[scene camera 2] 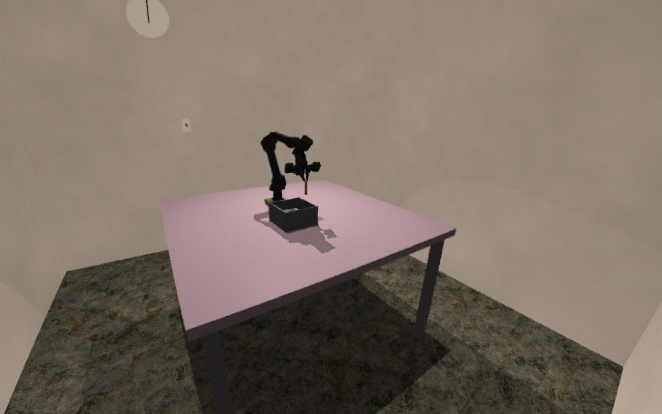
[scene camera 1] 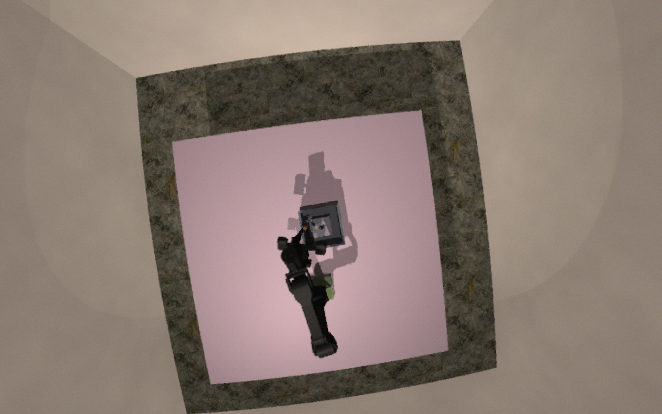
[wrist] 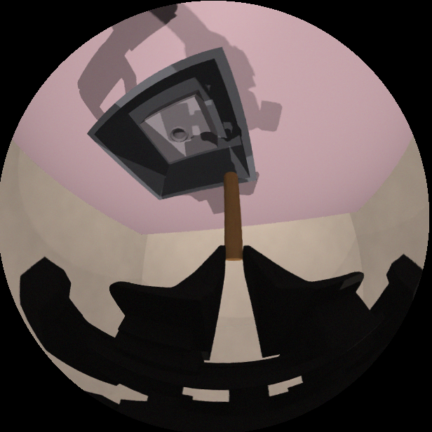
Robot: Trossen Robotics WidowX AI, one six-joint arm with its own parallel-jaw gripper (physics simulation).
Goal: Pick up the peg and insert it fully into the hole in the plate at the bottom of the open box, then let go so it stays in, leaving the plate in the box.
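Frame: origin at the arm's base, x ahead, y left, z up, level; metres.
Seen in the pictures: gripper, fingertip midpoint: (scene camera 2: 305, 180) (scene camera 1: 304, 228); arm's base at its link origin: (scene camera 2: 277, 199) (scene camera 1: 318, 292).
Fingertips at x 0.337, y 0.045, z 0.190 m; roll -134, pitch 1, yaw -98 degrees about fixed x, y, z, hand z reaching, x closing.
Offsets run from my fingertips to a thing's middle. Level surfaces: height alone.
The peg @(dx +0.002, dy +0.000, dz -0.034 m) (scene camera 1: 305, 228) (scene camera 2: 306, 187) (wrist: 232, 215) is a thin brown-orange rod. My gripper (scene camera 1: 303, 230) (scene camera 2: 306, 179) (wrist: 233, 250) is shut on its upper end, and the peg hangs down, roughly upright in scene camera 2. Its lower end is above the box rim there, and near the box's left wall in scene camera 1. The open dark grey box @(dx -0.010, dy -0.069, dz -0.172 m) (scene camera 1: 341, 222) (scene camera 2: 302, 220) (wrist: 195, 181) stands on the table. The pale plate @(dx -0.010, dy -0.069, dz -0.187 m) (scene camera 1: 326, 232) (wrist: 157, 134) lies in its bottom. The round hole (wrist: 178, 134) shows in the wrist view, empty.
The pink table @(dz -0.221 m) (scene camera 1: 390, 200) (scene camera 2: 240, 270) (wrist: 325, 75) bears the box and the arm. The arm's green base (scene camera 1: 327, 286) (scene camera 2: 270, 201) stands behind the box in scene camera 2. The arm's shadow falls across the box and the table.
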